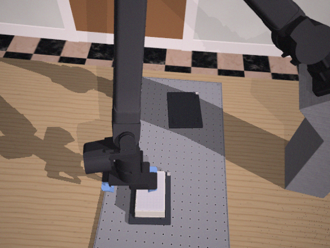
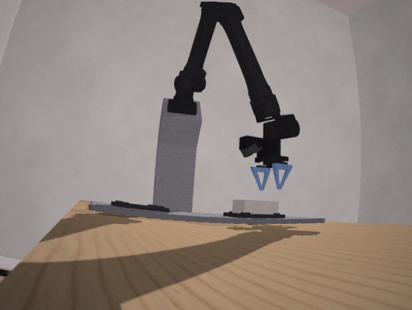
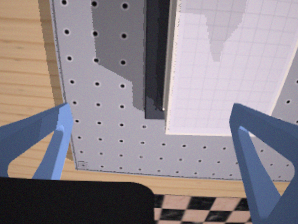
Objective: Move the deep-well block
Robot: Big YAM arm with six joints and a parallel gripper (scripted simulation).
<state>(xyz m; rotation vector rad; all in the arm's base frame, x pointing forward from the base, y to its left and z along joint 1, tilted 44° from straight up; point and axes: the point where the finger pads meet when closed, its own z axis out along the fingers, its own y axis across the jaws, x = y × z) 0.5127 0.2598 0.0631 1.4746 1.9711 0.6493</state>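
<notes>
Now: the white deep-well block 50 mm behind my hand, 30 mm to the right of it and 60 mm below it. The rest, counted from my hand: dark plate nest N2: 70 mm behind, 390 mm to the right, 90 mm below; dark plate nest N1: 50 mm behind, 30 mm to the right, 90 mm below.
</notes>
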